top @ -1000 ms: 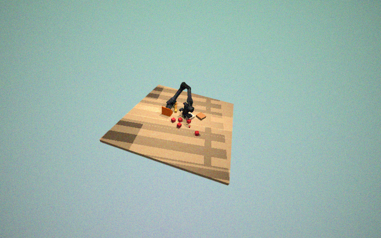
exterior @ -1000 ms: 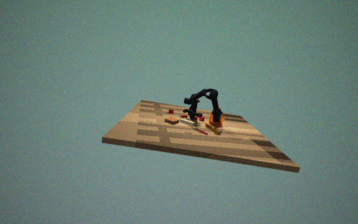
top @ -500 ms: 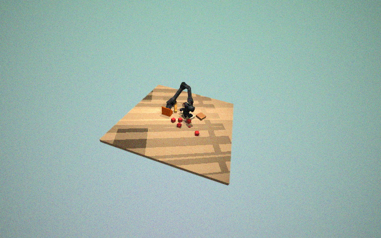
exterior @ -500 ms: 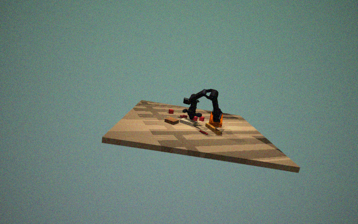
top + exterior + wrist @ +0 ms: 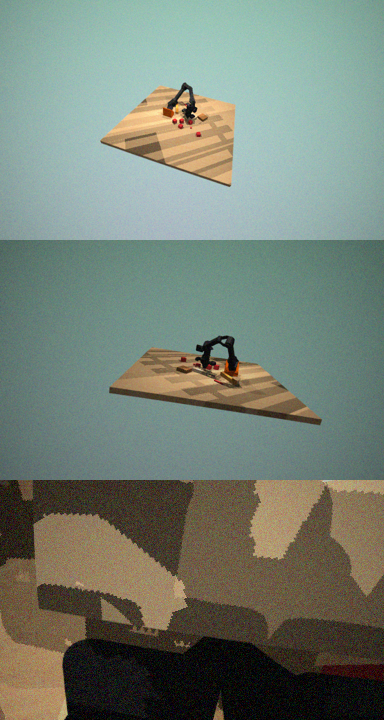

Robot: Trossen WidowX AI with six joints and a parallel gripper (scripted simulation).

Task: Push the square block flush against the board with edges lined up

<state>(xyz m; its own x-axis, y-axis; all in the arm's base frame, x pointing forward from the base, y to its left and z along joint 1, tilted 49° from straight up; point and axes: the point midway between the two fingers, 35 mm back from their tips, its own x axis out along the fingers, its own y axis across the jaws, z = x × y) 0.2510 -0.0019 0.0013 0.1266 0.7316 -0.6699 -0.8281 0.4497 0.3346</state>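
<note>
My gripper tip is now 30 mm short of the pale flat board, 50 mm to the right of it and 10 mm below it. Also, from my gripper tip: flat brown square block 180 mm ahead, 90 mm to the left, 10 mm above; then thin red piece 90 mm behind, 270 mm to the left; then yellow-brown bar 190 mm behind, 150 mm to the left, 10 mm above.
</note>
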